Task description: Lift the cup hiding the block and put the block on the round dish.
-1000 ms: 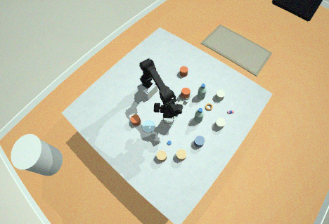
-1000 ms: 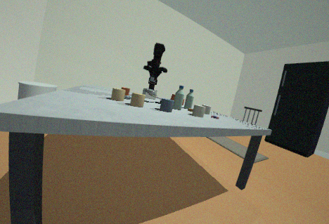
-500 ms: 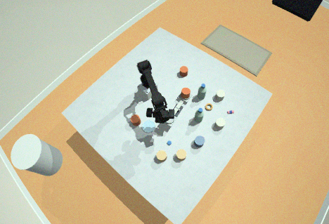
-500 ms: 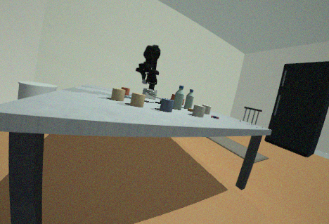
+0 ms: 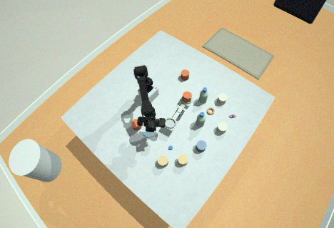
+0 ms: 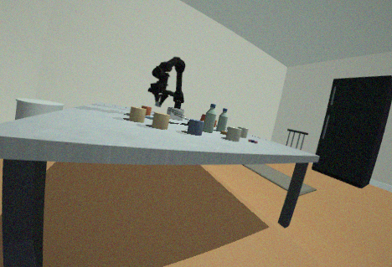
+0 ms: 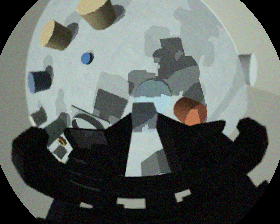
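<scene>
Now: gripper tip 30 mm past the round pale blue dish, 20 mm to the left of it and 90 mm above it. Round my gripper tip: small blue piece (180 mm ahead, 20 mm to the right, 90 mm below); then block (right at my gripper tip); then blue cup (360 mm ahead, 100 mm to the left, 60 mm below).
</scene>
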